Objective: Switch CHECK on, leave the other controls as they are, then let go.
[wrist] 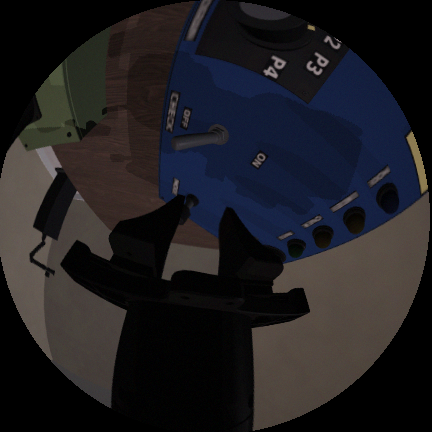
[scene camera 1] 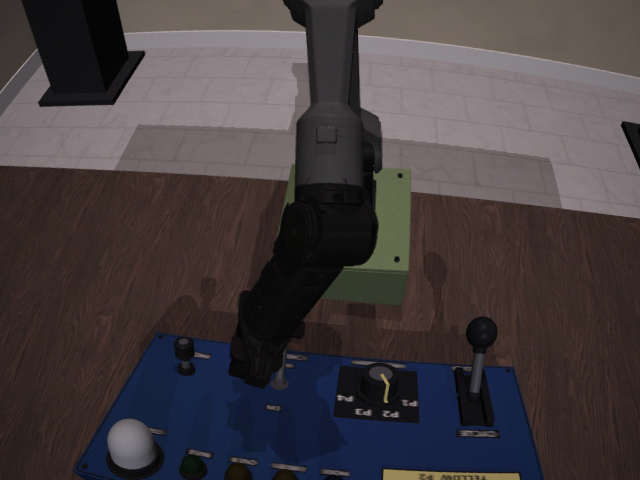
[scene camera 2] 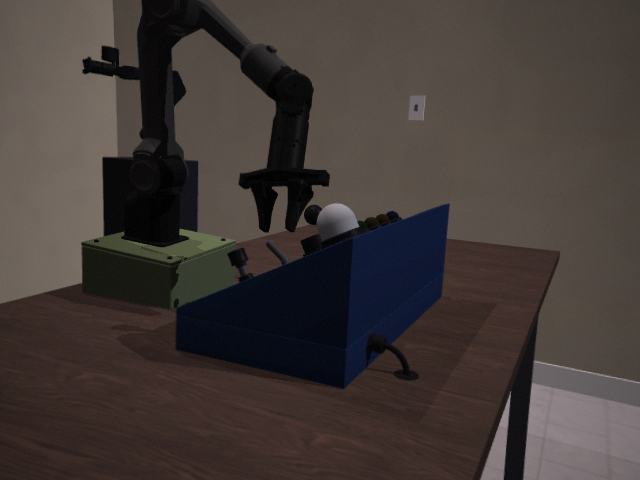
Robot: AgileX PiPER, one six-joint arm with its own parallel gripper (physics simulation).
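Observation:
The CHECK toggle lever (scene camera 1: 280, 369) (scene camera 2: 277, 252) (wrist: 197, 139) is a grey metal stick on the blue panel (scene camera 1: 175, 403) (scene camera 2: 310, 304) (wrist: 240, 90). It leans toward the OFF label (wrist: 185, 118), away from the ON label (scene camera 1: 272, 408) (wrist: 258, 160). My gripper (scene camera 2: 278, 230) (wrist: 202, 209) is open with a moderate gap and nothing between the fingers. In scene camera 2 its tips hang above the lever, apart from it. In scene camera 1 the gripper covers the area beside the lever, on the side of the small black knob, and its fingertips are hard to make out.
The small black knob (scene camera 1: 184, 348) (scene camera 2: 238, 256) (wrist: 189, 205) stands beside CHECK. On the other side are the rotary selector (scene camera 1: 379, 379) (wrist: 267, 15) and a ball-topped lever (scene camera 1: 481, 332) (scene camera 2: 312, 214). A white dome (scene camera 1: 130, 439) (scene camera 2: 337, 222) and several small lamps line the panel's raised side.

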